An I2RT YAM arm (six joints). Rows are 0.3 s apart.
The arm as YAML. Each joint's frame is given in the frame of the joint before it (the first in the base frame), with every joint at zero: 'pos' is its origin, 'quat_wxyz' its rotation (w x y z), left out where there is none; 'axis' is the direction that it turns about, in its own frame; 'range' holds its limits. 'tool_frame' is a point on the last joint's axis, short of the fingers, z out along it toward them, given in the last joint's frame.
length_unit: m
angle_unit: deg
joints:
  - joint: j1
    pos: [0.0, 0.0, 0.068]
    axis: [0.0, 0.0, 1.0]
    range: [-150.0, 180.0]
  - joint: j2
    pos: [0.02, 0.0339, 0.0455]
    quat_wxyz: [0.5, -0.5, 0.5, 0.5]
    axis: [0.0, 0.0, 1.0]
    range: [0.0, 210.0]
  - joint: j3
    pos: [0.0, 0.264, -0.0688]
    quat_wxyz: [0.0, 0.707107, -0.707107, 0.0]
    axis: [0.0, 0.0, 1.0]
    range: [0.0, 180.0]
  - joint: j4
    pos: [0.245, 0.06, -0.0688]
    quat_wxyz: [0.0, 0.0, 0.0, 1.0]
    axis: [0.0, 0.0, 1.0]
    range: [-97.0, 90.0]
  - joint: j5
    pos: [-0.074, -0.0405, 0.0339]
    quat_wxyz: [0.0, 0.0, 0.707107, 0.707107]
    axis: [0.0, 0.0, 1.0]
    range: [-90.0, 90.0]
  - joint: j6
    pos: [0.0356, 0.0, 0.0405]
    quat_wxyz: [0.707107, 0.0, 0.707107, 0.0]
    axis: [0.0, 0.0, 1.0]
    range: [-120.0, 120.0]
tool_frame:
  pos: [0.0, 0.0, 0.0]
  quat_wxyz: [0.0, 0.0, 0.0, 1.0]
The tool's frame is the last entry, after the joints.
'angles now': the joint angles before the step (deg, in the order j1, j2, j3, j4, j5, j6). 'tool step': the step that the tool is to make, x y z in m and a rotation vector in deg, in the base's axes. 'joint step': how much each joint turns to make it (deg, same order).
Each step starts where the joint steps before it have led.
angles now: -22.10, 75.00, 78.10, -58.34, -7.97, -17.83
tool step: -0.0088, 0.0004, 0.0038, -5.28, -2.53, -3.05
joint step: 0.04, -3.19, -2.42, 3.57, 5.00, 0.10
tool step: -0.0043, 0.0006, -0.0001, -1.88, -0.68, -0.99
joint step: 0.01, -1.39, -1.30, 1.24, 1.78, -0.18
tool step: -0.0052, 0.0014, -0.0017, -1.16, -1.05, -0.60
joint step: -0.02, -1.76, -1.91, 1.56, 0.89, -0.01
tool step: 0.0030, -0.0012, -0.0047, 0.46, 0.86, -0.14
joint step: 0.01, 0.74, -0.38, 0.15, 0.02, 0.18
